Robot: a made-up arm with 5 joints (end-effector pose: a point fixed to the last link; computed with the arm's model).
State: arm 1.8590 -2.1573 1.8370 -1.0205 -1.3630
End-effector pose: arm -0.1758 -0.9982 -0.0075 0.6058 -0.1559 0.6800 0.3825
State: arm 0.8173 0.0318 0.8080 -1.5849 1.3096
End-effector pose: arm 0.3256 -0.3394 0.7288 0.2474 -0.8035 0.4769 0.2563
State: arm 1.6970 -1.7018 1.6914 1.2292 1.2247
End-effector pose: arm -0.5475 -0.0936 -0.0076 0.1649 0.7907 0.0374 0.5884
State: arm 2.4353 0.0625 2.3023 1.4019 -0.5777
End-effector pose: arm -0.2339 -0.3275 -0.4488 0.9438 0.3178 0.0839 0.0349
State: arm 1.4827 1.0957 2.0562 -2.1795 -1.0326
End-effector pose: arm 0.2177 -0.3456 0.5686 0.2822 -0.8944 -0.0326 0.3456
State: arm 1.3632 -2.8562 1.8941 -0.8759 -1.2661
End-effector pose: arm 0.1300 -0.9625 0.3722 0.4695 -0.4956 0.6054 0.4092
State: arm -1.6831 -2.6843 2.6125 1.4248 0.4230
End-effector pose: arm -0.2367 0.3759 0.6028 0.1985 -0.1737 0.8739 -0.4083
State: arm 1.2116 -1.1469 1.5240 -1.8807 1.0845
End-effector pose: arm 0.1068 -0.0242 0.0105 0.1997 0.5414 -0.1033 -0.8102
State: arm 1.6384 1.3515 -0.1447 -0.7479 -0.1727
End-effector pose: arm 0.4067 -0.7244 0.4915 0.1628 0.3565 -0.9185 -0.0529
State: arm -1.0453 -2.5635 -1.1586 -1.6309 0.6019
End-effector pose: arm 0.0451 0.6954 0.2659 0.1770 0.7363 0.0456 -0.6515
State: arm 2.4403 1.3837 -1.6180 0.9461 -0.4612
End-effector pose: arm -0.3181 -0.7027 0.2249 0.0540 0.5459 0.8091 0.2106
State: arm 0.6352 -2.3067 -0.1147 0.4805 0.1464
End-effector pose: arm -0.4403 0.1572 0.3439 0.4792 0.8493 0.0511 0.2154
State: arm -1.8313 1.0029 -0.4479 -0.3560 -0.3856
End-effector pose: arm 0.3874 0.3325 -0.2232 0.1490 -0.3736 0.0656 0.9132
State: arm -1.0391 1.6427 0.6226 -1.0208 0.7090
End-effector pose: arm -0.0357 0.7165 0.2051 0.1083 0.2569 -0.2862 0.9167
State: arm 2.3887 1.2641 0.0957 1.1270 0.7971
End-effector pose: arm 0.1769 -0.9752 0.0209 0.4577 -0.2264 -0.8374 -0.1948
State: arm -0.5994 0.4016 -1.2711 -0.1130 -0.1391
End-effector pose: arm 0.0024 0.4496 -0.0242 0.1391 0.0957 -0.1064 0.9799
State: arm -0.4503 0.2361 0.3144 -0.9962 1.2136
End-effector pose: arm 0.0436 0.5244 0.3625 0.3004 0.7037 -0.3571 0.5358
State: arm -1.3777 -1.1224 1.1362 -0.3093 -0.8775
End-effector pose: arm -0.5356 -0.1608 0.4456 0.6022 -0.7406 -0.0264 -0.2969
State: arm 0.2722 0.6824 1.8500 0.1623 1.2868
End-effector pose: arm 0.4206 -0.3654 0.6374 0.3779 0.1760 -0.8854 0.2056
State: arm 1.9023 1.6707 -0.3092 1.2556 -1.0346
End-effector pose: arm -0.3515 -0.6532 -0.1159 0.0091 0.5498 0.4608 0.6966
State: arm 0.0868 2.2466 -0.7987 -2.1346 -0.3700
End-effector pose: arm 0.3580 -0.0534 0.6307 0.6042 -0.1325 -0.5119 0.5961
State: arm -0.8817 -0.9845 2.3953 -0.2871 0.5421
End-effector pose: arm -0.4695 -0.4448 0.3890 0.7330 -0.5258 -0.3631 -0.2331
